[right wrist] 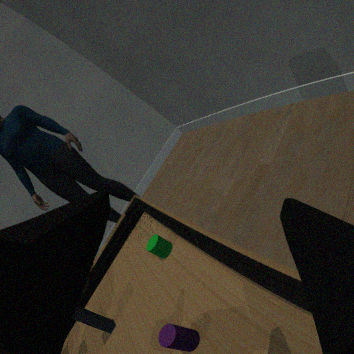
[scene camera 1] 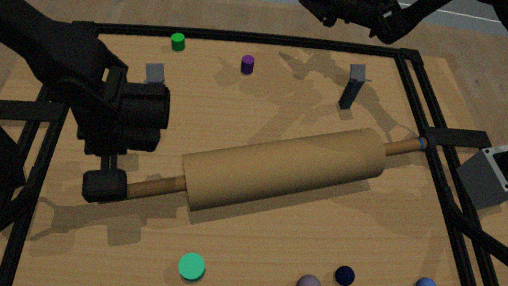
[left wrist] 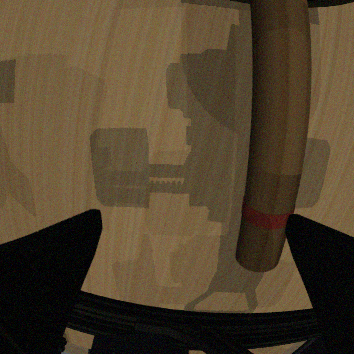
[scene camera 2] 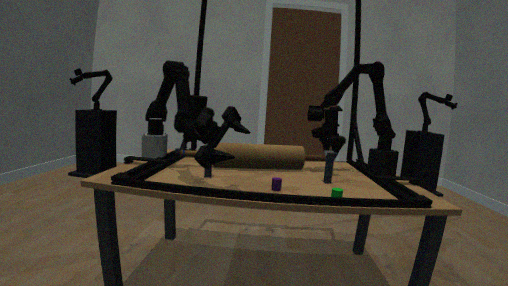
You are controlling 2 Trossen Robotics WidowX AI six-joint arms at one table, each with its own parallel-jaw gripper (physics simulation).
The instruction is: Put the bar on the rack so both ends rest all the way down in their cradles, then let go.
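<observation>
The bar, a thick tan roller with thin wooden handles, lies slightly slanted across the table, off the rack. Its red-banded handle shows in the left wrist view; its blue-banded end is beside the right frame rail. The rack is two dark posts with grey tops: one post and another post, partly hidden by the left arm in scene camera 1. My left gripper is open over the red-banded end, which shows close to its right-hand finger. My right gripper is open and empty, high near the far edge.
A green cylinder and a purple cylinder stand beyond the bar. A teal disc and several balls lie on the near side. A black frame borders the table.
</observation>
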